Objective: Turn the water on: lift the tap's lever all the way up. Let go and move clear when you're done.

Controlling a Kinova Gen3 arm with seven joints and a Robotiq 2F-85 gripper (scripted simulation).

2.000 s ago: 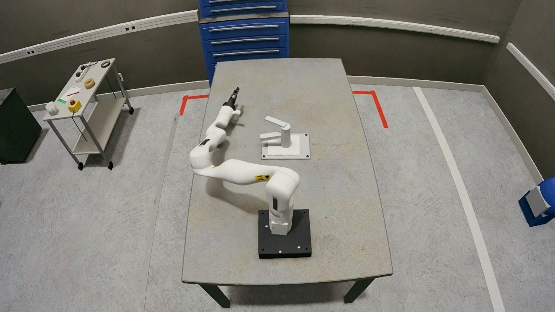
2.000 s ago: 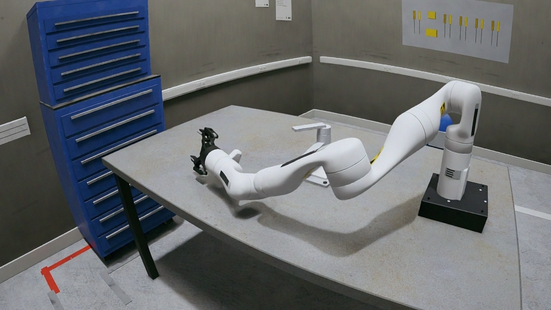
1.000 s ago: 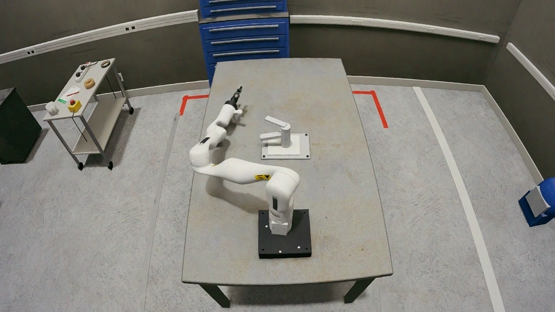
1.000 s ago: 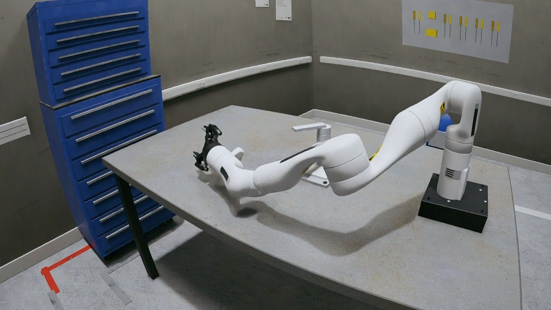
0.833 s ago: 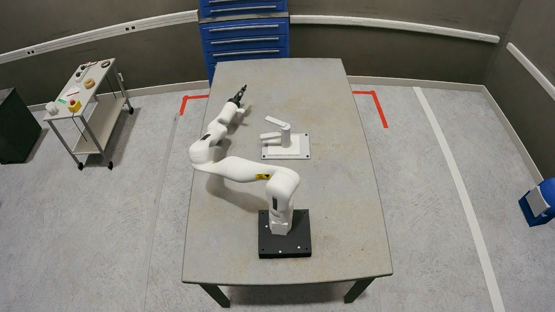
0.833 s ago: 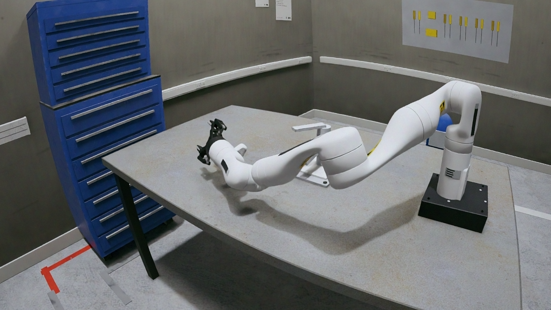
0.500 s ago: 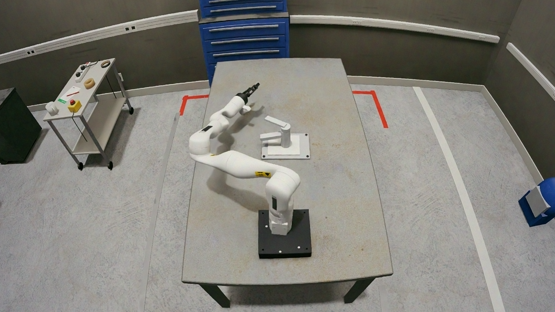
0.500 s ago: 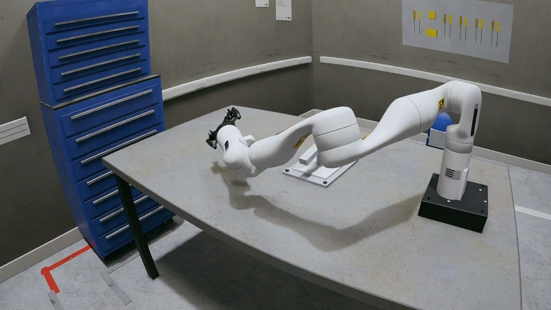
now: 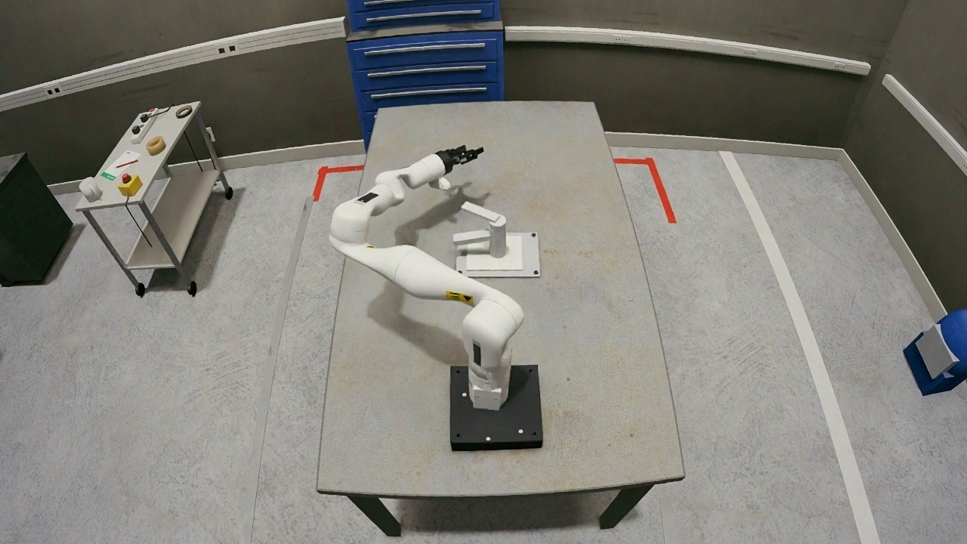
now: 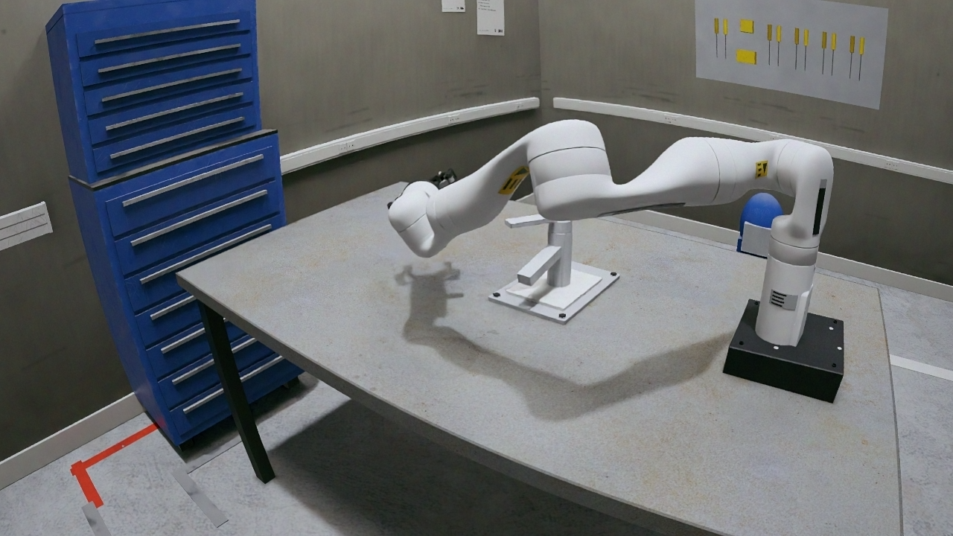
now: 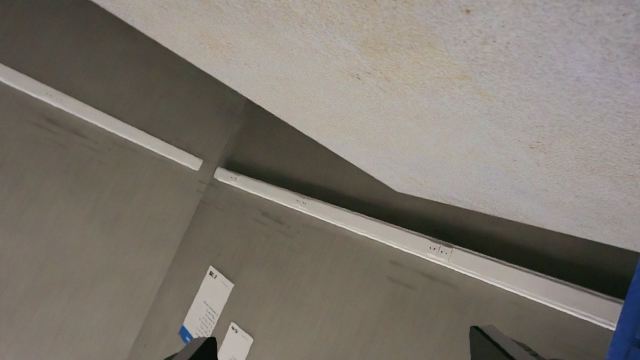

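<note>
Now: hand 25 cm past the lever, 6 cm to the left of it and 3 cm above it. Also, from my hand: tap (26 cm behind, 8 cm to the right, 8 cm below); then plate (27 cm behind, 17 cm below, 11 cm to the right).
</note>
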